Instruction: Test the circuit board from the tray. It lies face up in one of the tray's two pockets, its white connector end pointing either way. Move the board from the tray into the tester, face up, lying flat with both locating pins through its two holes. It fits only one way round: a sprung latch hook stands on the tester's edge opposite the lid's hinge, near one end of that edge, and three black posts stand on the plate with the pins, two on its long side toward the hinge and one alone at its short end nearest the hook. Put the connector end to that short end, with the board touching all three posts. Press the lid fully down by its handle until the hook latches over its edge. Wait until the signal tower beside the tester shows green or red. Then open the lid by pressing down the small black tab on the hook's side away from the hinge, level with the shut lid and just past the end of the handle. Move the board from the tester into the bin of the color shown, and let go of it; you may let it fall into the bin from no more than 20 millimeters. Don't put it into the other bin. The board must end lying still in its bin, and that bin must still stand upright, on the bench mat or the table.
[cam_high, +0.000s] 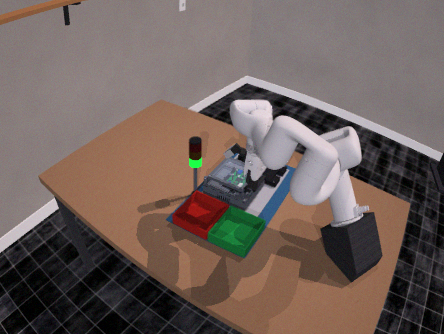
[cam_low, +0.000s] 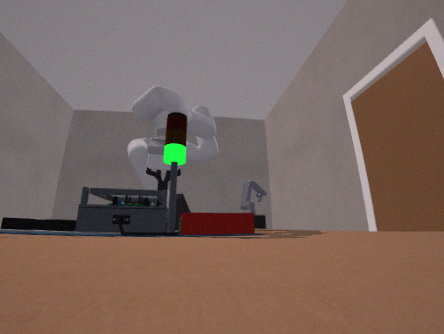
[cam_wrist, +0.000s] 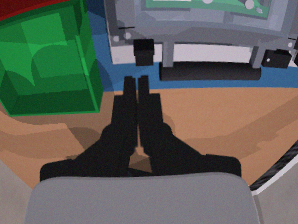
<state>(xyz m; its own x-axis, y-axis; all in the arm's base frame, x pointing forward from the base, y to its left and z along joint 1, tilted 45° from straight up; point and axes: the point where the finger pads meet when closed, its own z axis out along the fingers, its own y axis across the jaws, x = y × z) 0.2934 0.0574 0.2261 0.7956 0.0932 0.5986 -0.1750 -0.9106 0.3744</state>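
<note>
The black latch block is 5 cm below my hand, 2 cm ahead of it and 1 cm to the right of it. Also, from my hand: tester lid 8 cm to the right, 7 cm ahead, 5 cm below; then green circuit board 8 cm to the right, 7 cm ahead, 6 cm below; then tester plate 8 cm to the right, 7 cm below, 7 cm ahead.
</note>
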